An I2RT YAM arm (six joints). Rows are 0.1 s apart.
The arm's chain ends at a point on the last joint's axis. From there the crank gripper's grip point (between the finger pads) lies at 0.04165 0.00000 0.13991 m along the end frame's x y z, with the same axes.
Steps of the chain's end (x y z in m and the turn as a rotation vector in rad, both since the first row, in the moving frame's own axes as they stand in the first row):
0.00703 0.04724 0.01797 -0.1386 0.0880 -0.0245
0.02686 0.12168 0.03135 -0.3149 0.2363 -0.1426
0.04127 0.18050 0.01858 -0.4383 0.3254 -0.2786
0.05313 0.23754 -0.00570 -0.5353 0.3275 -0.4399
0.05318 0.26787 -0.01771 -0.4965 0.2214 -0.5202
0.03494 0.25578 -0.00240 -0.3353 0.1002 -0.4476
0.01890 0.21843 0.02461 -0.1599 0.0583 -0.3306
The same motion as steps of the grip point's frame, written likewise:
0.01935 0.06512 0.01251 -0.1386 0.0880 -0.0245
0.06050 0.15484 0.01203 -0.3149 0.2363 -0.1426
0.08857 0.21814 -0.01188 -0.4383 0.3254 -0.2786
0.10431 0.27566 -0.03960 -0.5353 0.3275 -0.4399
0.09220 0.30142 -0.04067 -0.4965 0.2214 -0.5202
0.05417 0.27882 -0.01165 -0.3353 0.1002 -0.4476
0.02821 0.22531 0.02132 -0.1599 0.0583 -0.3306

